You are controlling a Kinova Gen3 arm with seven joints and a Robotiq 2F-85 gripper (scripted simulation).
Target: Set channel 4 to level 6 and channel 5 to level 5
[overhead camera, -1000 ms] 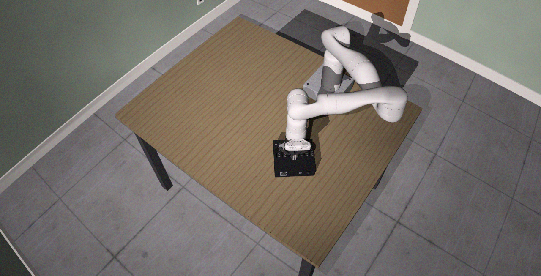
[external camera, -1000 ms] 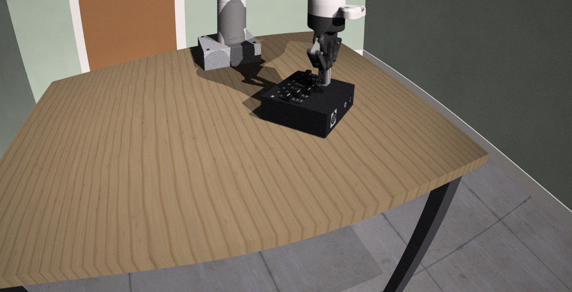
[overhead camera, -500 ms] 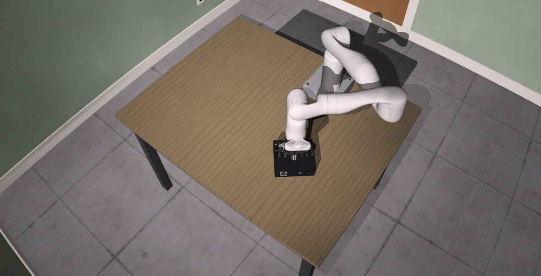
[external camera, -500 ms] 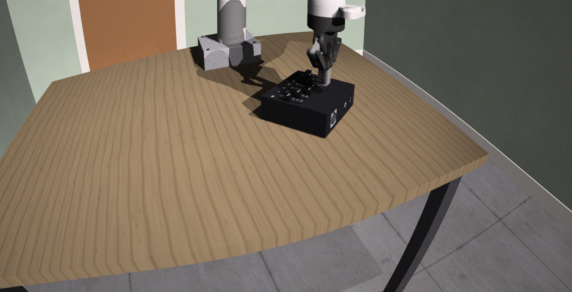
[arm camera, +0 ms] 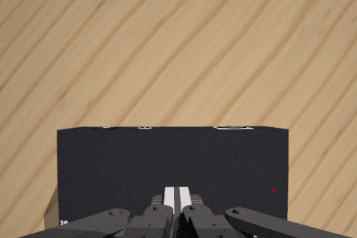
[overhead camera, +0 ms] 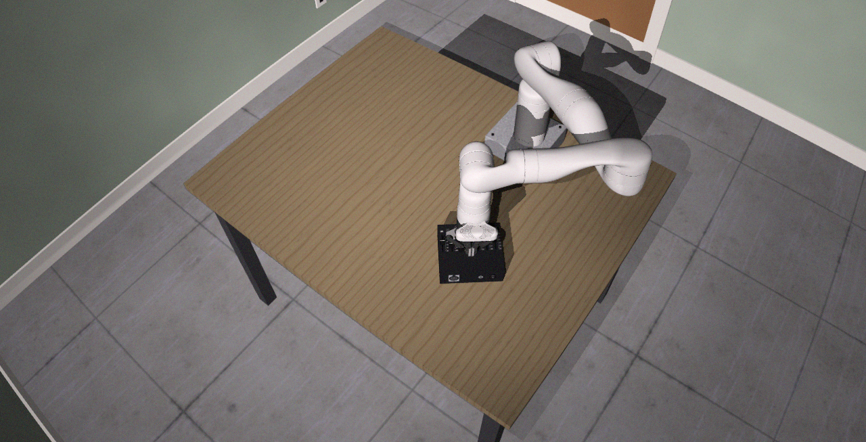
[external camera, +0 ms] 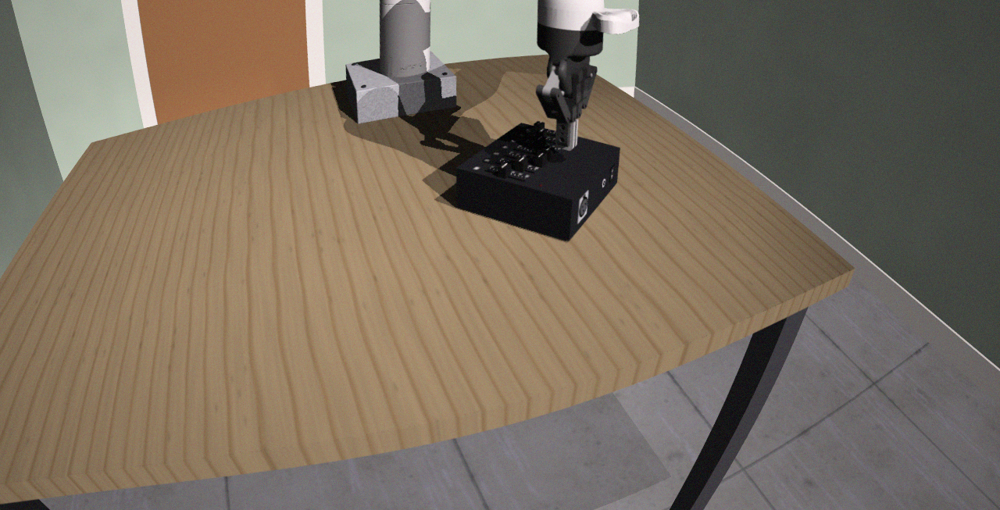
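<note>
Now: hand 20 mm past the channel 4 fader cap, 10 mm to the left of it and 30 mm above it. Also, from my hand: channel 5 fader cap (10 mm behind, 30 mm to the right, 30 mm below).
</note>
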